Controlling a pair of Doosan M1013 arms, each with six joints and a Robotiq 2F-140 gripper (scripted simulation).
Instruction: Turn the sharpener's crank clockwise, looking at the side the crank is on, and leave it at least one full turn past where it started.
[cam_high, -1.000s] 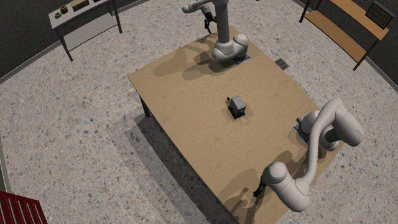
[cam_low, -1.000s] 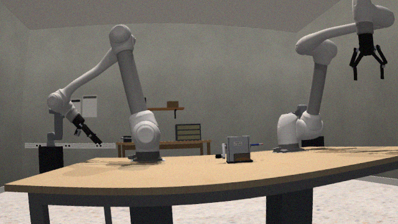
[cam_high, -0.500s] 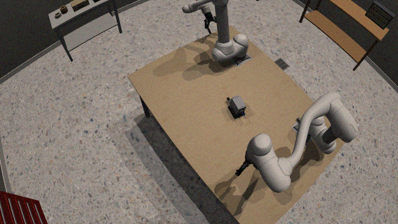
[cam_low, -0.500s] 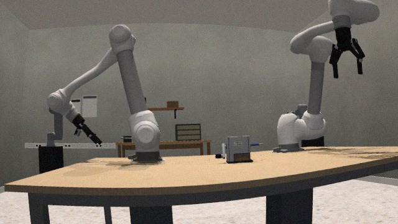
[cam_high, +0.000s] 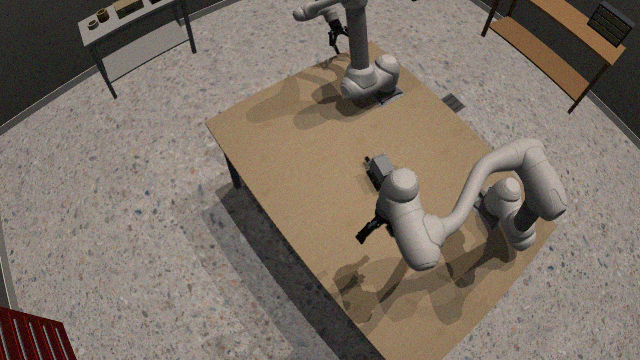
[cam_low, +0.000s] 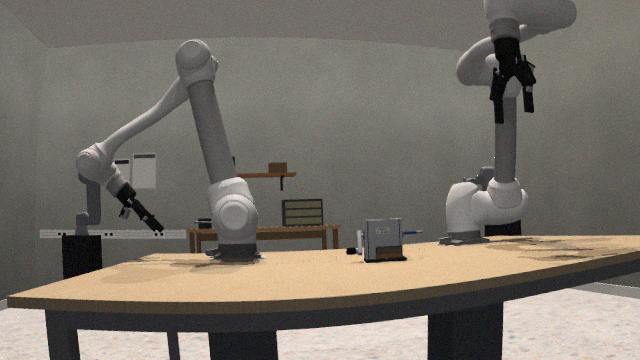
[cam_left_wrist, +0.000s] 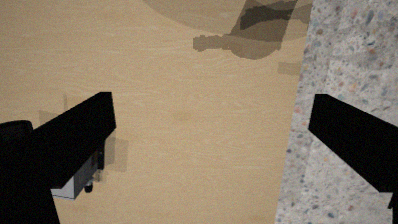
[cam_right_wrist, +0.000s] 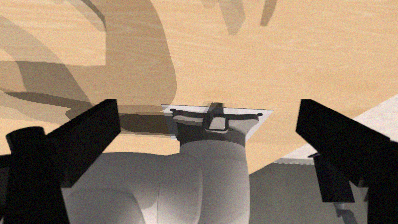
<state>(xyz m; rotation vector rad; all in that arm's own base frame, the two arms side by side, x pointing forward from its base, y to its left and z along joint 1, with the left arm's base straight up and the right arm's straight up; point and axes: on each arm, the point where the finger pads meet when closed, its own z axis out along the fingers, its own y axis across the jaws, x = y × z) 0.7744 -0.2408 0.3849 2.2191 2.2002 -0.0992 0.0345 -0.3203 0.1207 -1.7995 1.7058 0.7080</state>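
Right now the black knob is 34 cm behind my left hand, 39 cm to the right of it and 35 cm below it.
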